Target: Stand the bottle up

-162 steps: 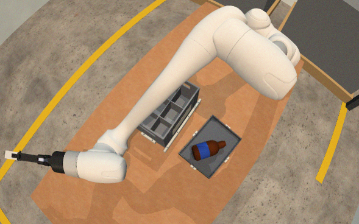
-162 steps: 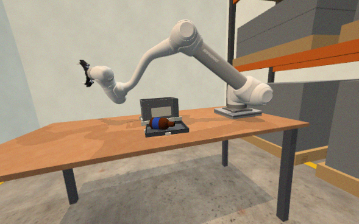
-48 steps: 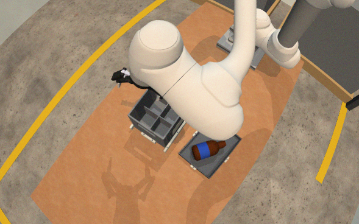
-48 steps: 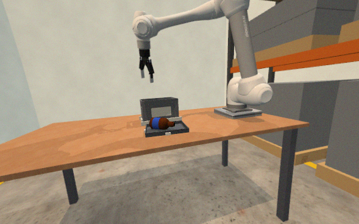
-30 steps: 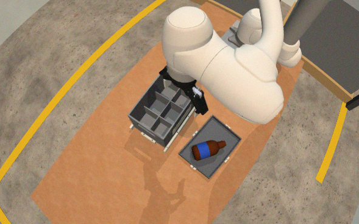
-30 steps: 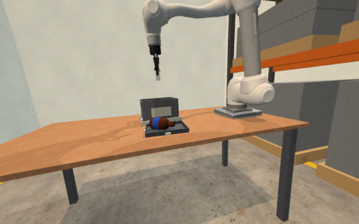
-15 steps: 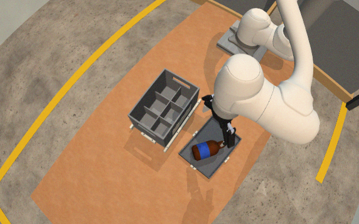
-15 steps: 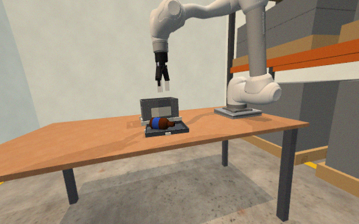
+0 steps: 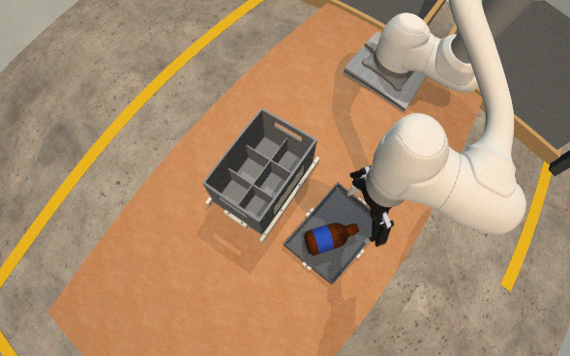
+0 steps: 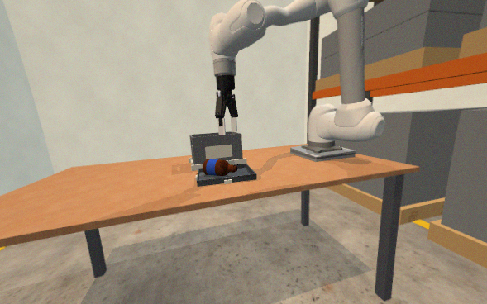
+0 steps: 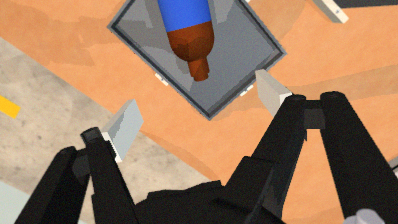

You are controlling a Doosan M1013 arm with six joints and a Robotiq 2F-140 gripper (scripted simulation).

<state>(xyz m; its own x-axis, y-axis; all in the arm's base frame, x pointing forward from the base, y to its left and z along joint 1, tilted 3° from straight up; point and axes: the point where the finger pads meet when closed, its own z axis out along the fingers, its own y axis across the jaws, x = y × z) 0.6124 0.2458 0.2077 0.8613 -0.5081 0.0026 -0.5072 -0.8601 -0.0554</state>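
Right now my hand is 18 cm above the bottle, 4 cm short of it and 2 cm to the left of it. From my hand the other things lie so: grey crate 29 cm to the right, 13 cm below, 5 cm ahead; grey tray 21 cm below, 3 cm to the right, 3 cm ahead.
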